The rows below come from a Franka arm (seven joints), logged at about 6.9 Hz.
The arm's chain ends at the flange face. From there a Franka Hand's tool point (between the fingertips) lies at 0.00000 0.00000 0.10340 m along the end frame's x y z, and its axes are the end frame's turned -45 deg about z.
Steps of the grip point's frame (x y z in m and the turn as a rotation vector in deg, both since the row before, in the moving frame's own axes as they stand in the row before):
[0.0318, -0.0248, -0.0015, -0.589, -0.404, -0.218]
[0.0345, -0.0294, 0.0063, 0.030, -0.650, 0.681]
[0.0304, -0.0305, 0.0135, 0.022, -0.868, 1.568]
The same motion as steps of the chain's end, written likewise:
[0.0047, -0.0413, -0.0015, -0.702, 0.131, -0.218]
[0.0045, -0.0460, 0.0063, -0.438, -0.481, 0.681]
[0.0011, -0.0441, 0.0135, -0.598, -0.629, 1.568]

